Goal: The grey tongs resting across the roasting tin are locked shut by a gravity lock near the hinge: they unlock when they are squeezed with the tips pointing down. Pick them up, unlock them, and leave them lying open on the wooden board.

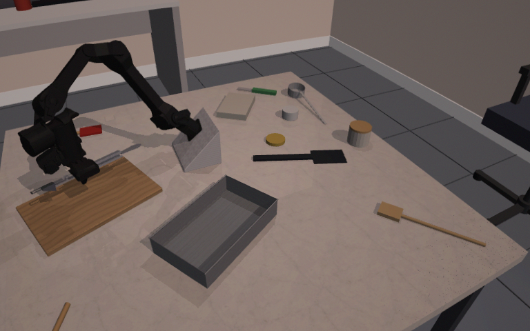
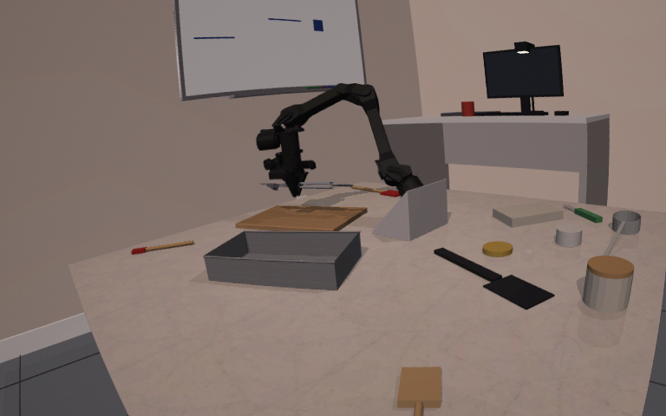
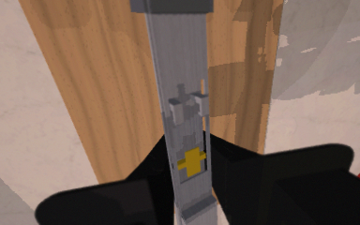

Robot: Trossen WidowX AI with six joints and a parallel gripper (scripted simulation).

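Now: the wooden board 1 cm behind my gripper tip and 7 cm below it. Also, from my gripper tip: yellow lock piece (1 cm to the right, 4 cm above); then yellow disc (15 cm behind, 64 cm to the left, 7 cm below); then roasting tin (23 cm ahead, 34 cm to the left, 5 cm below).
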